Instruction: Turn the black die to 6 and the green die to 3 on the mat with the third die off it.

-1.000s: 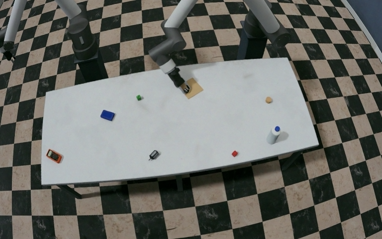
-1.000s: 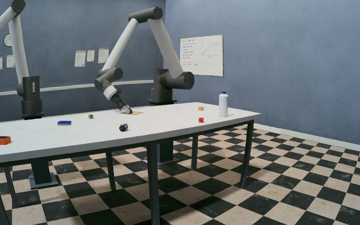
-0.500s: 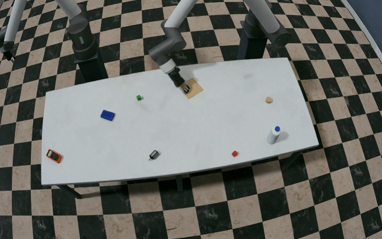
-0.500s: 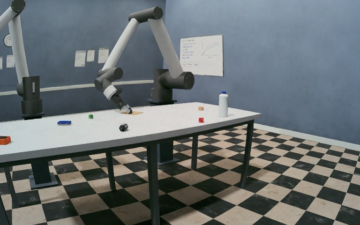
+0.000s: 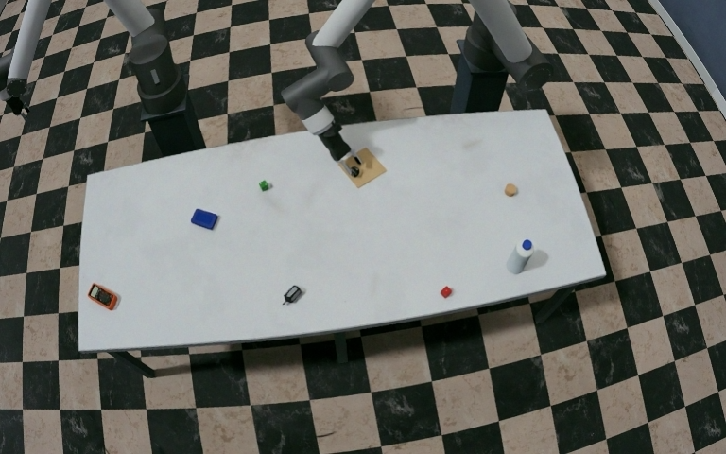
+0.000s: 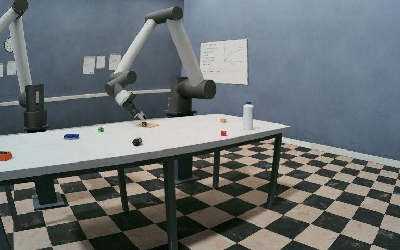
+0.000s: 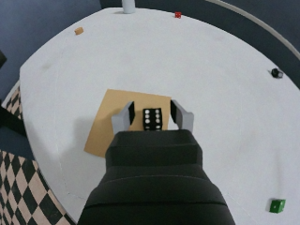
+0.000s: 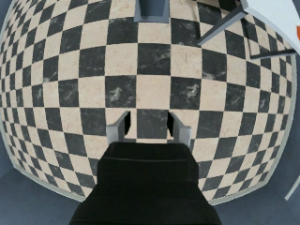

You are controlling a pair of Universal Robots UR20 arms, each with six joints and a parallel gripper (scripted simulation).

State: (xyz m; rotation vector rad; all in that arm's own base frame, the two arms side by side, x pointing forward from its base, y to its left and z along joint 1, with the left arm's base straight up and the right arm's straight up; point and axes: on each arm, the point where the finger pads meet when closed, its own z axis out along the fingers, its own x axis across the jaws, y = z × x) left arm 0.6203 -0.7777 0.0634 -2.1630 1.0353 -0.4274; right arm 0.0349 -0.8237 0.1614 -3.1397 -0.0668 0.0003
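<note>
The black die is 1 cm ahead of my left hand and 4 cm below it. Also, from my left hand: tan mat (2 cm behind, 4 cm to the left, 6 cm below); red die (55 cm ahead, 25 cm to the left, 5 cm below); green die (1 cm ahead, 36 cm to the right, 5 cm below).
</note>
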